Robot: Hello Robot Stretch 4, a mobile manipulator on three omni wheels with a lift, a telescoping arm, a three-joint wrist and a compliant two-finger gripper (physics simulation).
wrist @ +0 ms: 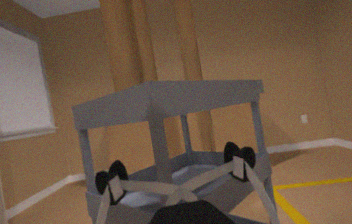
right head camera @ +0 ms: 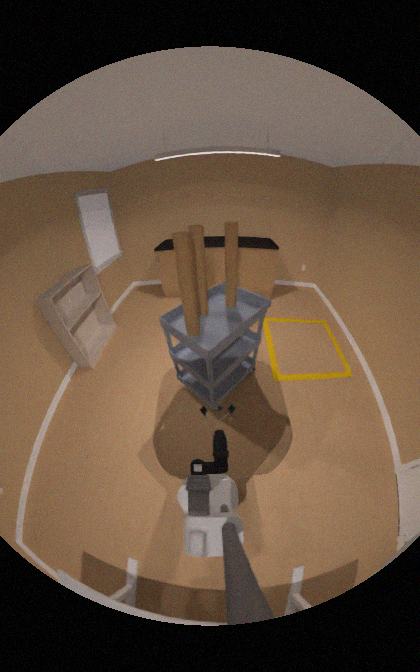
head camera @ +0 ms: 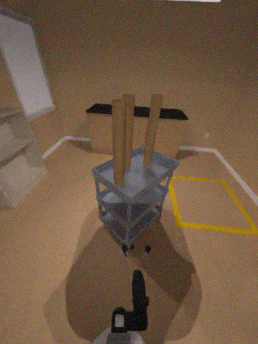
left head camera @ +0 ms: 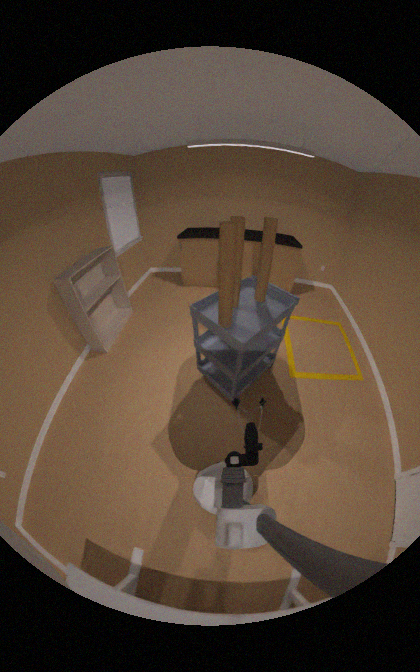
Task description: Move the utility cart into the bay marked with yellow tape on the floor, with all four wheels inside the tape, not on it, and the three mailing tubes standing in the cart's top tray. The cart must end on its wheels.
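Note:
The blue-grey three-tier utility cart (head camera: 142, 181) (left head camera: 252, 317) (right head camera: 217, 327) (wrist: 200, 97) stands upright, one corner towards me, left of the yellow-taped bay (head camera: 215, 228) (left head camera: 327, 377) (right head camera: 314, 376) and outside it. Its wheels are mostly hidden. Three mailing tubes stand in its top tray: a left tube (head camera: 118, 145) (left head camera: 226, 275) (right head camera: 187, 285), a middle tube (head camera: 130, 125) (left head camera: 238, 260) (right head camera: 200, 270) and a right tube (head camera: 153, 130) (left head camera: 266, 260) (right head camera: 231, 265). My gripper (head camera: 137, 249) (left head camera: 249, 402) (right head camera: 217, 409) (wrist: 175, 163) is open and empty, in front of the near corner post, which shows between its fingers in the wrist view.
A pale shelf unit (left head camera: 75, 307) (right head camera: 62, 330) stands at the left, beyond the cart. A wooden counter (head camera: 105, 132) (left head camera: 197, 262) with a black top is behind the cart. A white baseboard (left head camera: 372, 367) runs along the wall right of the bay. White table legs (left head camera: 136, 565) show behind my base.

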